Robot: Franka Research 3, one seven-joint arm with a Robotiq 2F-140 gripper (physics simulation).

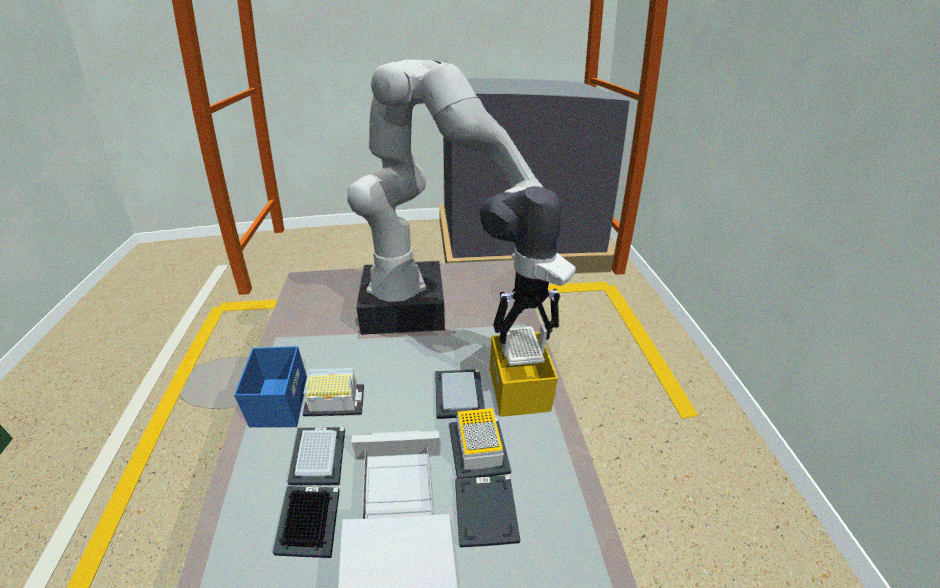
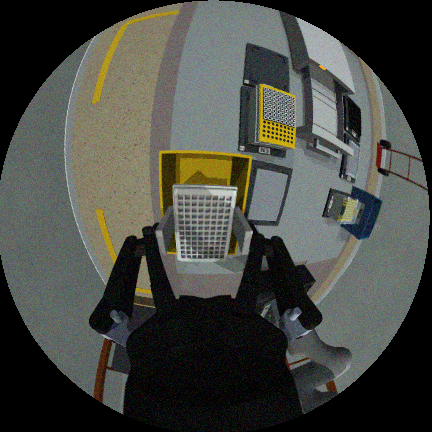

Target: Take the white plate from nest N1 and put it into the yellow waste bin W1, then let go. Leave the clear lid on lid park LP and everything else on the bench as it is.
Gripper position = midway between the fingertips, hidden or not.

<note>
In view: the gripper [image 1: 523, 351], a clear lid [image 1: 459, 392], a white plate [image 1: 523, 347], a yellow-topped tip box [image 1: 480, 444] and a white plate [image 1: 316, 453].
The clear lid shows as well in image 2 [image 2: 268, 187]. The yellow-topped tip box shows as well in image 2 [image 2: 271, 116]. The gripper also shows in image 2 [image 2: 203, 215].
</note>
